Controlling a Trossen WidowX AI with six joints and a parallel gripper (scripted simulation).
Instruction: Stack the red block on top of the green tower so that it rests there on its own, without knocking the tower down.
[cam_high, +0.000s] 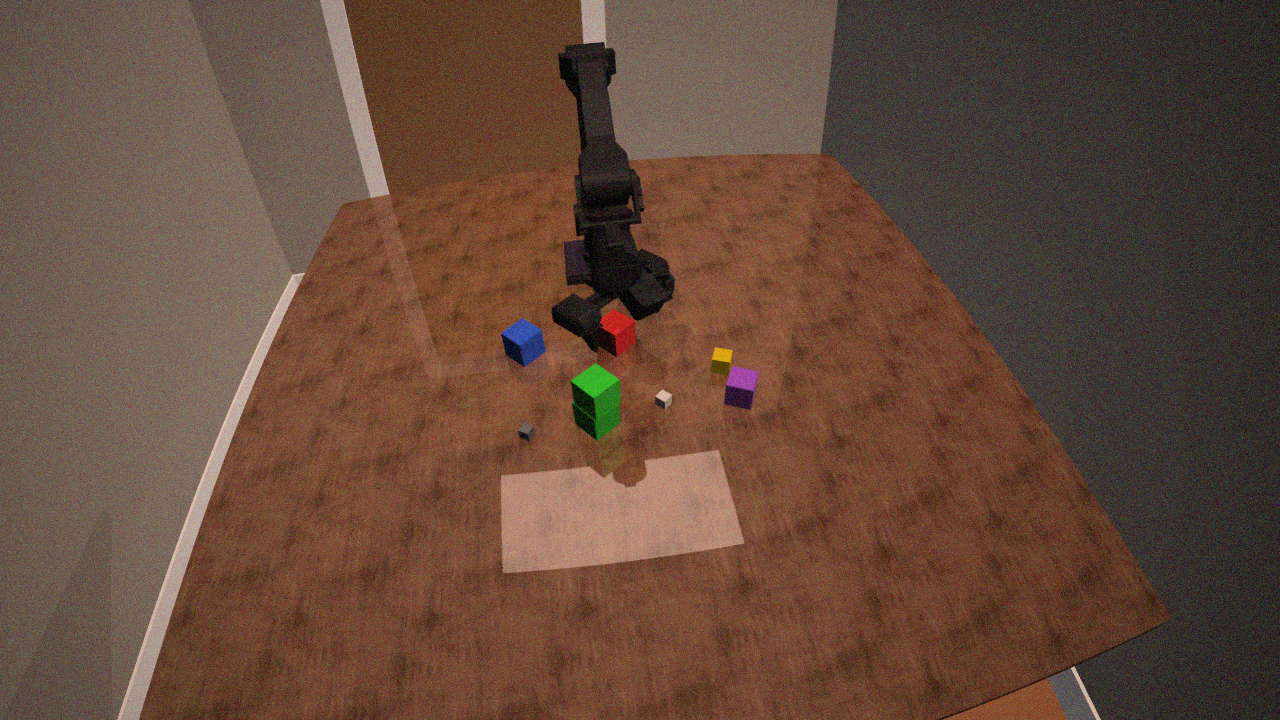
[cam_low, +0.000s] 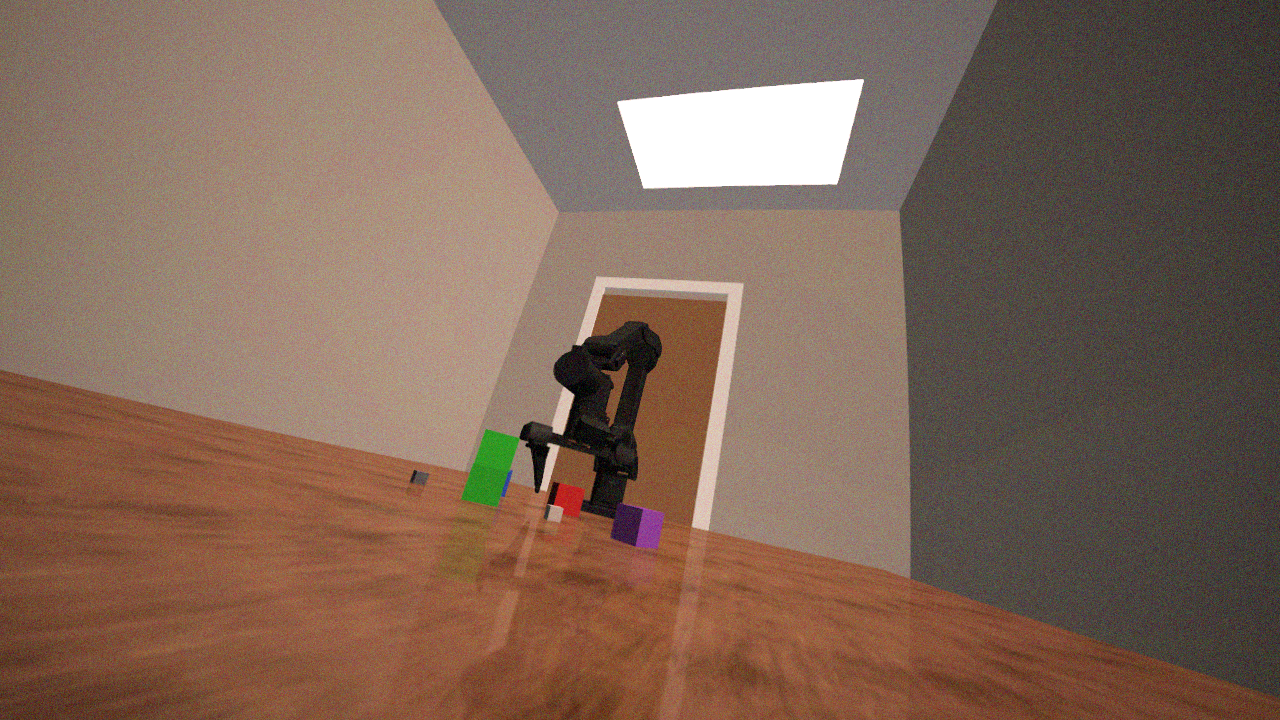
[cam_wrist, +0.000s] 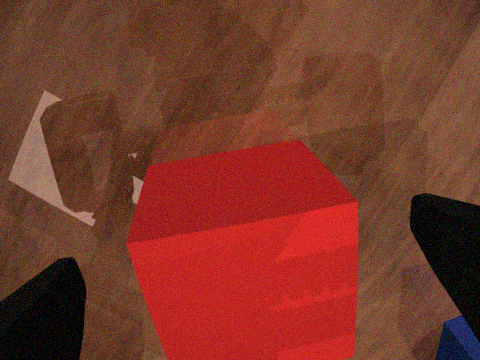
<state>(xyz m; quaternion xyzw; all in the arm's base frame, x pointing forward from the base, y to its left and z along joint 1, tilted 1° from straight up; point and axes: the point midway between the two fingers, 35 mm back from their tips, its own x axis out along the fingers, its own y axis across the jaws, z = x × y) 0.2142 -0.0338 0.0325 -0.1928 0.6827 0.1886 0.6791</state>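
My gripper tip is now right at the red block. Round my gripper tip: yellow cube: 13 cm to the left, 10 cm ahead, 1 cm below; then small white cube: 14 cm ahead, 3 cm to the left, 1 cm below; then blue cube: 14 cm to the right, 3 cm behind.
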